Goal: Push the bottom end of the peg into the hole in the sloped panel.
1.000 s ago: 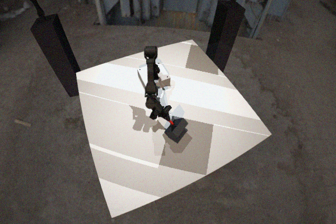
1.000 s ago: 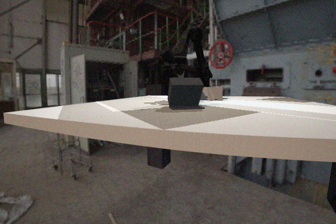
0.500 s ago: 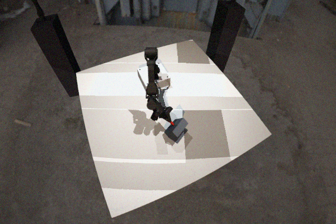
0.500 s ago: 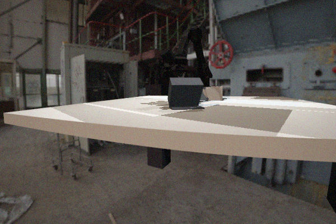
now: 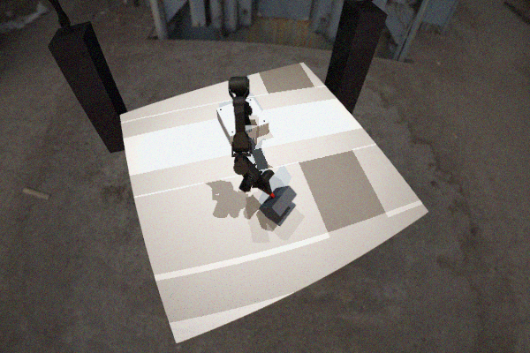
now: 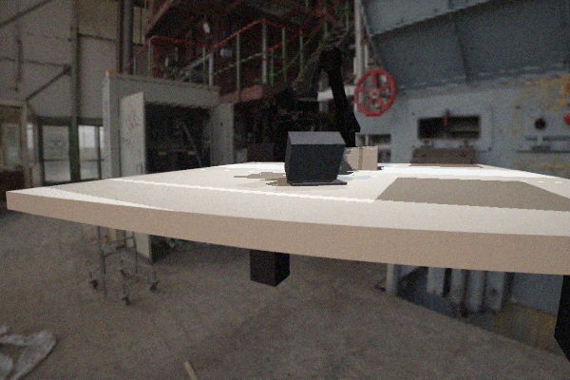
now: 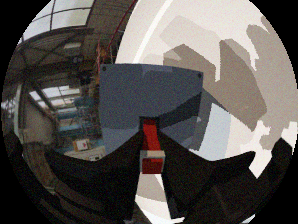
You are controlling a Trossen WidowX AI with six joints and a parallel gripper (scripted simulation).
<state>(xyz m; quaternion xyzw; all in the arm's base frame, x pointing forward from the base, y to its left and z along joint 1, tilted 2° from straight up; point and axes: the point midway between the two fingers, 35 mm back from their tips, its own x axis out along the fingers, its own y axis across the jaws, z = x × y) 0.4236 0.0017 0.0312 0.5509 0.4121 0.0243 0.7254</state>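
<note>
Now: gripper tip 1 cm to the left of the red peg, 1 cm below it and 1 cm past it. Also, from my gripper tip: dark sloped panel block: 3 cm to the left, 3 cm below, 3 cm ahead.
</note>
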